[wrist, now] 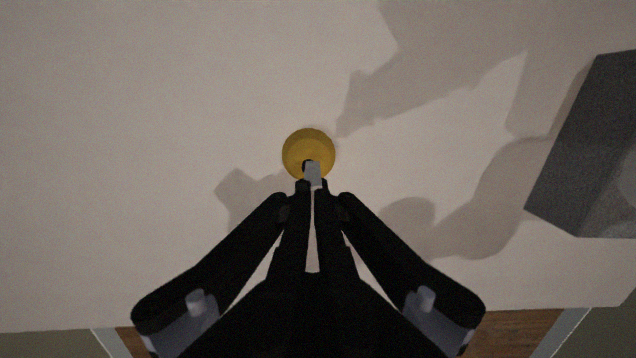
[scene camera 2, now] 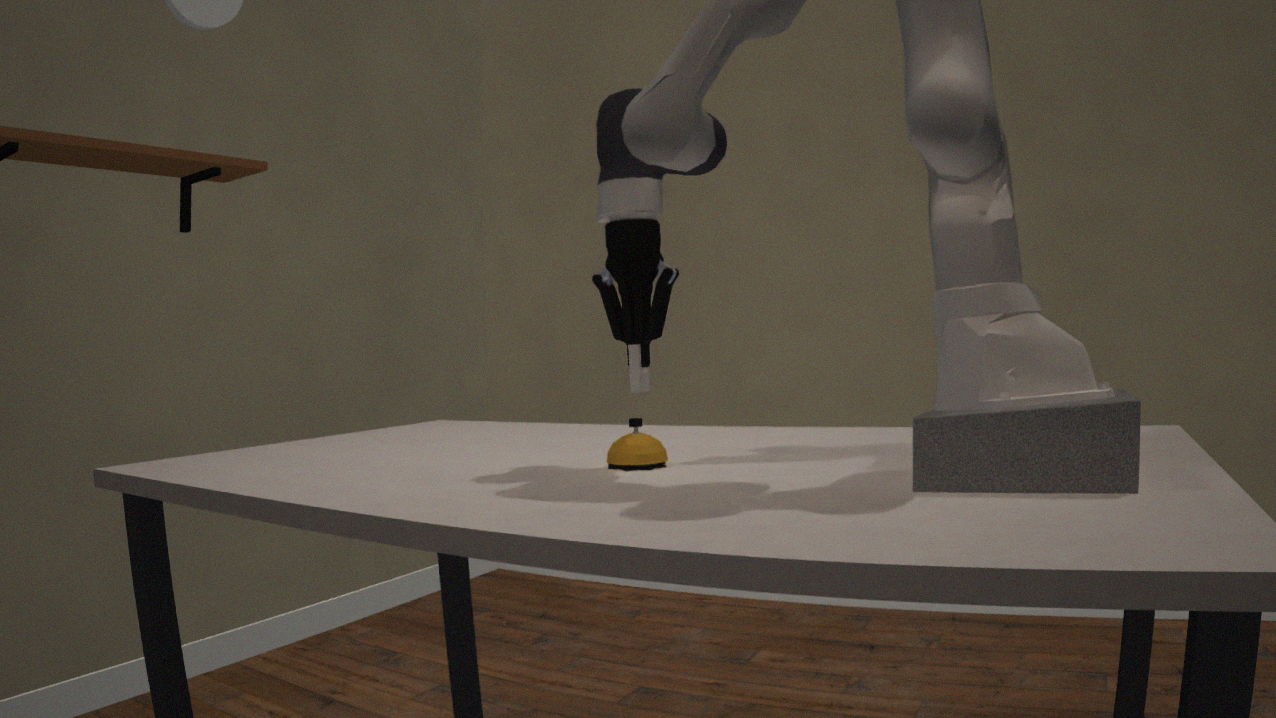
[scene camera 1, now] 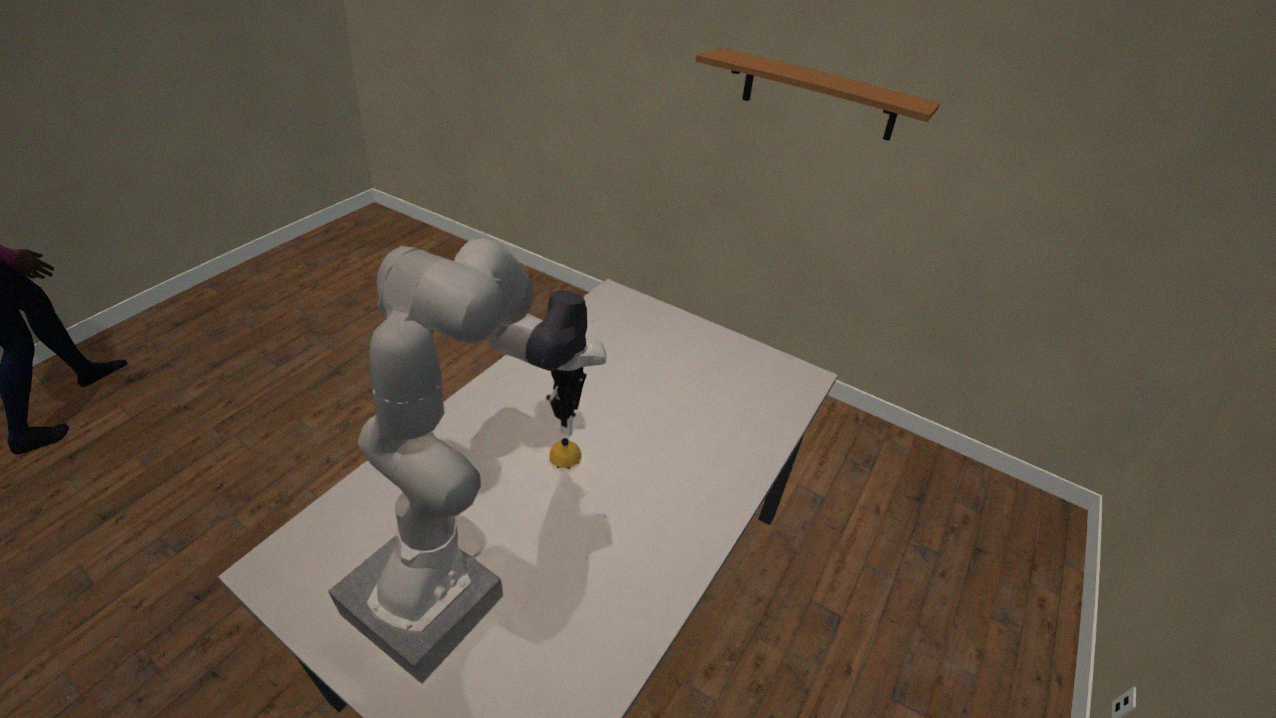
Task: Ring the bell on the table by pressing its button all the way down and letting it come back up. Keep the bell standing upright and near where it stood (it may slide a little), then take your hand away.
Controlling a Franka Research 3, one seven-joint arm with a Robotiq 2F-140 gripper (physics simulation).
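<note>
A yellow dome bell [scene camera 1: 564, 456] [scene camera 2: 637, 450] [wrist: 306, 145] stands upright on the white table [scene camera 1: 696, 384] [scene camera 2: 356, 473] [wrist: 100, 125]. Its black button [scene camera 2: 635, 422] stands up above the dome on a thin stem; in the wrist view the light fingertips partly cover it. My gripper [scene camera 1: 566, 428] [scene camera 2: 638, 379] [wrist: 312, 172] is shut with nothing between the fingers and points straight down. In the second scene view the fingertips hang a small gap above the button, nearly in line with it, and do not touch it.
The arm's grey base block [scene camera 1: 419, 616] [scene camera 2: 1026, 446] [wrist: 575, 175] stands on the table, to the right of the bell in the second scene view. A wooden shelf [scene camera 1: 816, 82] [scene camera 2: 133, 153] is on the wall. Part of a person [scene camera 1: 22, 339] shows at the left of the first scene view.
</note>
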